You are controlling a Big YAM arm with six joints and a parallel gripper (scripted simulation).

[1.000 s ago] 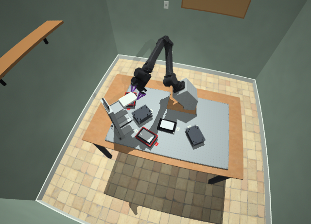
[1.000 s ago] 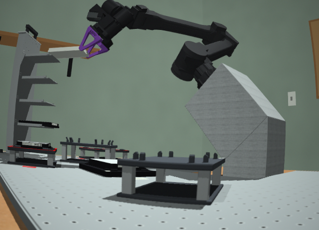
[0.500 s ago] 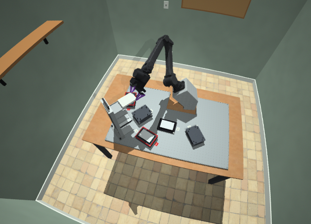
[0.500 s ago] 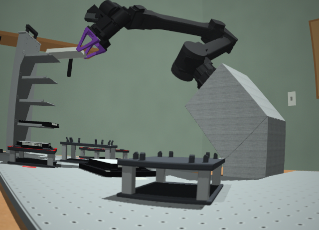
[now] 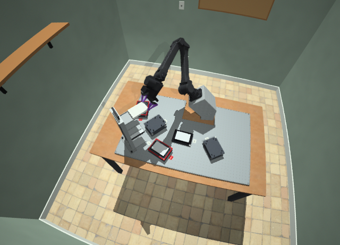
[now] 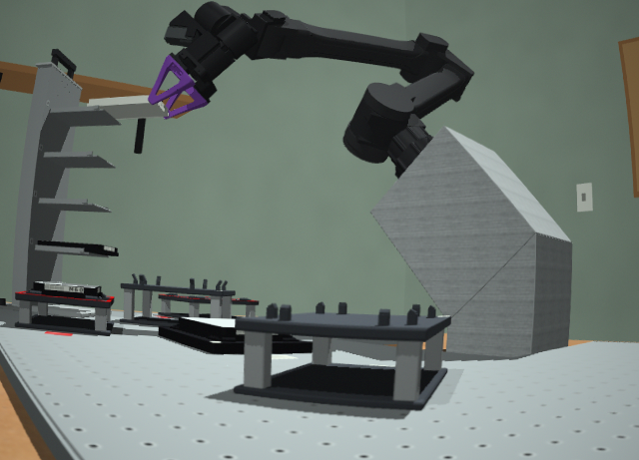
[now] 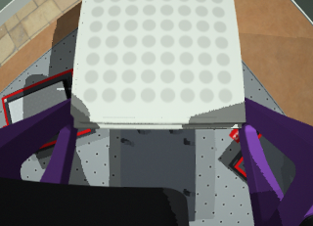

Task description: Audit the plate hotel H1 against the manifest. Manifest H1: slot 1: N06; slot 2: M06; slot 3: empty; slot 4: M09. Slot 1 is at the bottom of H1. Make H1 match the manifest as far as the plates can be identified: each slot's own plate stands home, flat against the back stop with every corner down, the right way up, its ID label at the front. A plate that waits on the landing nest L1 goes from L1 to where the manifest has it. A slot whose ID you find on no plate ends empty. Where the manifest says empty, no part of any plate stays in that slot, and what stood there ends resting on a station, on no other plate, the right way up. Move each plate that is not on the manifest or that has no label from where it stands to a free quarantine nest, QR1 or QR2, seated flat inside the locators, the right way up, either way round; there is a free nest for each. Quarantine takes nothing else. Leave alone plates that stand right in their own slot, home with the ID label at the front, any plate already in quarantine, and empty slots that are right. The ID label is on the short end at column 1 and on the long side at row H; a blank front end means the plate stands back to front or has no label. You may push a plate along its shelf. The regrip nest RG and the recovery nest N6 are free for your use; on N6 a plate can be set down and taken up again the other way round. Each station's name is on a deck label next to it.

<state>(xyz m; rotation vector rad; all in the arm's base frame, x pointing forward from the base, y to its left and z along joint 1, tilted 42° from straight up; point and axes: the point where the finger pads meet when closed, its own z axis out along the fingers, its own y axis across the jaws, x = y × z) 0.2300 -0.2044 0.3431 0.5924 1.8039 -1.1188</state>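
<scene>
The white well plate is 4 cm ahead of my hand and 5 cm to the right of it. Also, from my hand: H1 deck label: 13 cm ahead, 35 cm below; plate hotel H1: 14 cm ahead, 16 cm to the right, 15 cm below; regrip nest: 4 cm behind, 4 cm to the left, 30 cm below.
</scene>
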